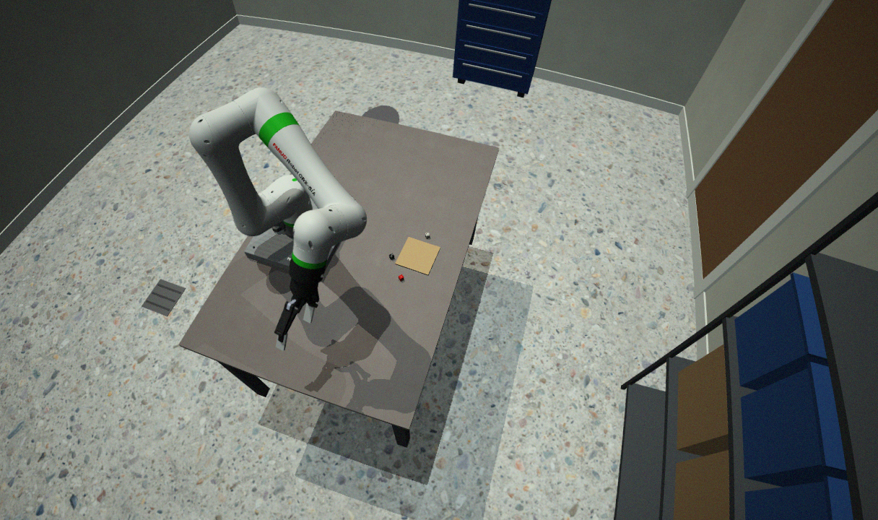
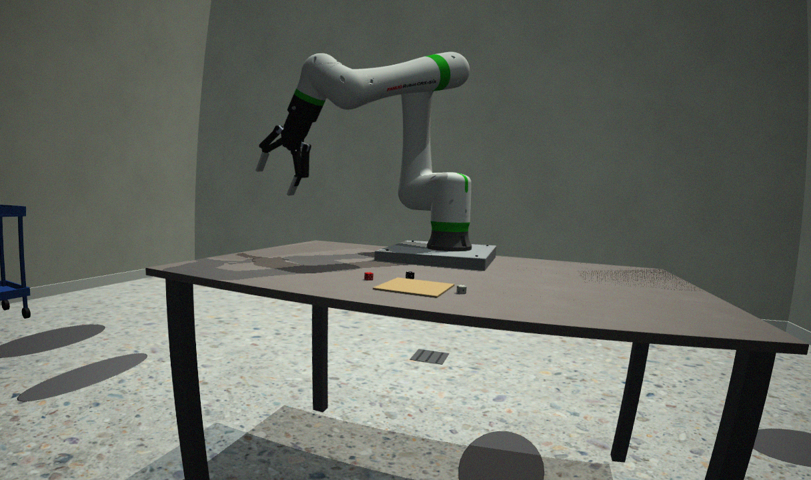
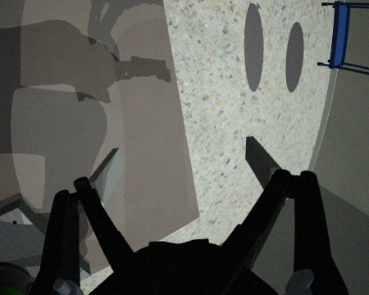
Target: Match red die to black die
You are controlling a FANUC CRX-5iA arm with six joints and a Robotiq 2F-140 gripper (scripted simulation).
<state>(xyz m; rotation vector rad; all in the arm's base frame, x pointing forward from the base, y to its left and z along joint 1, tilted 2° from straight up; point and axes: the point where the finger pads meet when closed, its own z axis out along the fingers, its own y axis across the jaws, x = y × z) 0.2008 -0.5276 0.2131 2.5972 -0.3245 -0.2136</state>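
My hand is 250 mm short of the red die, 370 mm to the right of it and 230 mm above it. The rest, counted from my hand: tan mat (290 mm ahead, 490 mm to the left, 230 mm below); white die (320 mm ahead, 590 mm to the left, 230 mm below); black die (190 mm ahead, 460 mm to the left, 230 mm below).
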